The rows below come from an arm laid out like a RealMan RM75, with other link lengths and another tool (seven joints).
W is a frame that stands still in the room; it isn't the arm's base.
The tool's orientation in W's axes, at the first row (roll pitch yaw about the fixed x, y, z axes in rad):
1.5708 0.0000 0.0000
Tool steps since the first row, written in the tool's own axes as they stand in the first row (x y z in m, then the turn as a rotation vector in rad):
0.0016 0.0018 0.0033 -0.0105 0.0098 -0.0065
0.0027 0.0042 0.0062 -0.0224 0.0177 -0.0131
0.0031 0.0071 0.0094 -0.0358 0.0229 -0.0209
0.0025 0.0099 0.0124 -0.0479 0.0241 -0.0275
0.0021 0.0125 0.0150 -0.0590 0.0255 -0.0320
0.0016 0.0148 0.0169 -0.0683 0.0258 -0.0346
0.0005 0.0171 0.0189 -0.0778 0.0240 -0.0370
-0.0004 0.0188 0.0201 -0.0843 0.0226 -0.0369
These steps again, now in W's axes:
0.0016 -0.0033 0.0018 -0.0105 0.0065 0.0098
0.0027 -0.0062 0.0042 -0.0224 0.0131 0.0177
0.0031 -0.0094 0.0071 -0.0358 0.0209 0.0229
0.0025 -0.0124 0.0099 -0.0479 0.0275 0.0241
0.0021 -0.0150 0.0125 -0.0590 0.0320 0.0255
0.0016 -0.0169 0.0148 -0.0683 0.0346 0.0258
0.0005 -0.0189 0.0171 -0.0778 0.0370 0.0240
-0.0004 -0.0201 0.0188 -0.0843 0.0369 0.0226

